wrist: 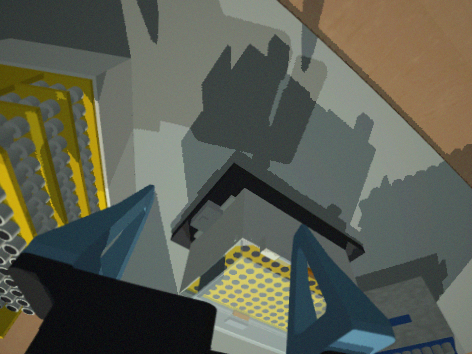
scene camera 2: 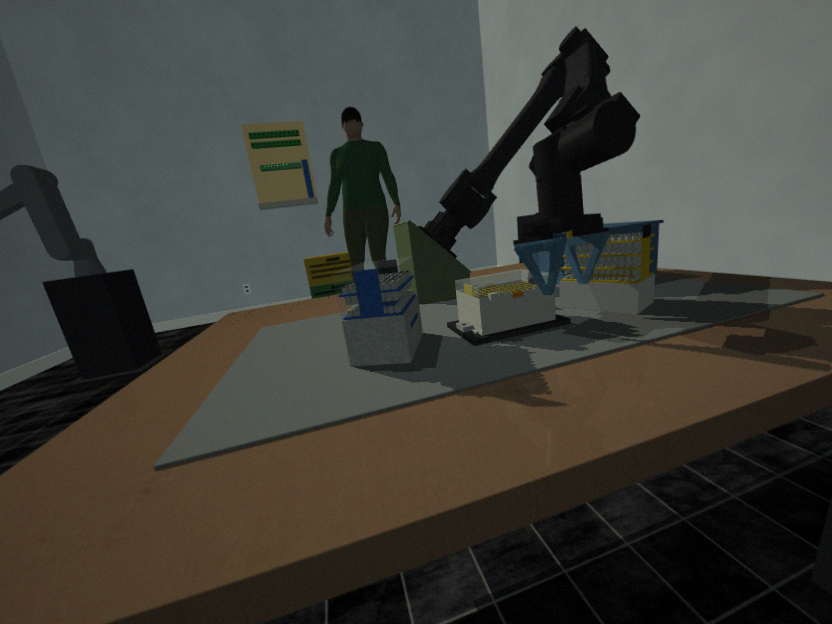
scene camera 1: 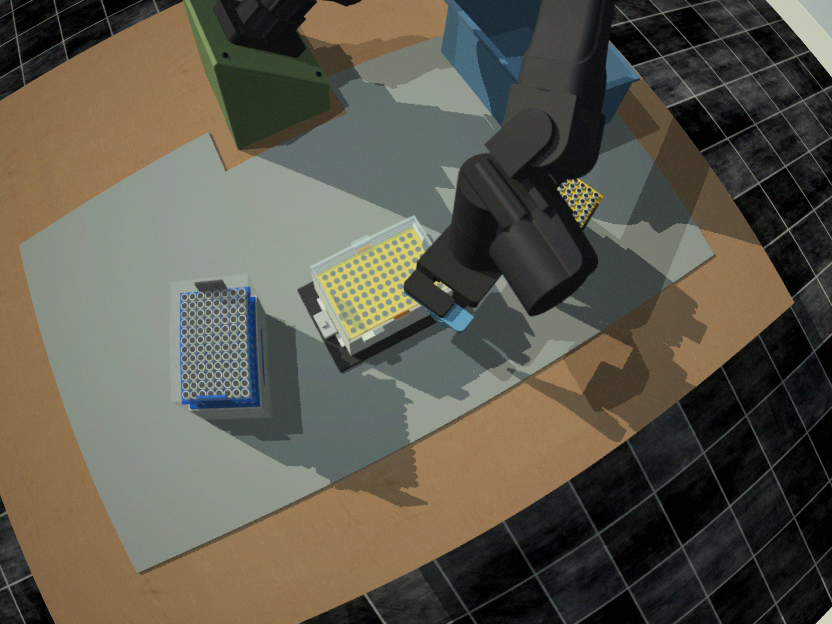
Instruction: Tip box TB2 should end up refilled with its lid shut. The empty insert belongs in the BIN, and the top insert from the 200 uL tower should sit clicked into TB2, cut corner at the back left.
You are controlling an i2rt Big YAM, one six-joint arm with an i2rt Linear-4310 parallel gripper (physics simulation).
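Note:
Tip box TB2 [scene camera 1: 349,343] [scene camera 2: 507,313] [wrist: 280,220] sits on a black base plate [scene camera 2: 487,337] [wrist: 300,215]. Its yellow insert [scene camera 1: 369,282] [wrist: 255,287] shows rows of empty holes. A clear lid panel [scene camera 2: 504,277] stands along the box's back edge. My gripper [scene camera 2: 564,287] [wrist: 227,211] is open and empty. It hangs over the right end of the box, and in the wrist view one finger overlaps the insert. The yellow tower [scene camera 1: 579,200] [scene camera 2: 618,258] [wrist: 50,150] of stacked tip inserts stands right of the box, partly hidden by the arm. The blue bin [scene camera 1: 470,67] [scene camera 2: 658,245] is behind the tower.
A blue tip tower [scene camera 1: 215,342] [scene camera 2: 366,292] stands left of the box; its corner shows in the wrist view. The green arm mount [scene camera 1: 275,94] [scene camera 2: 426,268] is at the back. A grey mat [scene camera 1: 134,235] lies under the boxes, on a wooden table [scene camera 1: 504,456].

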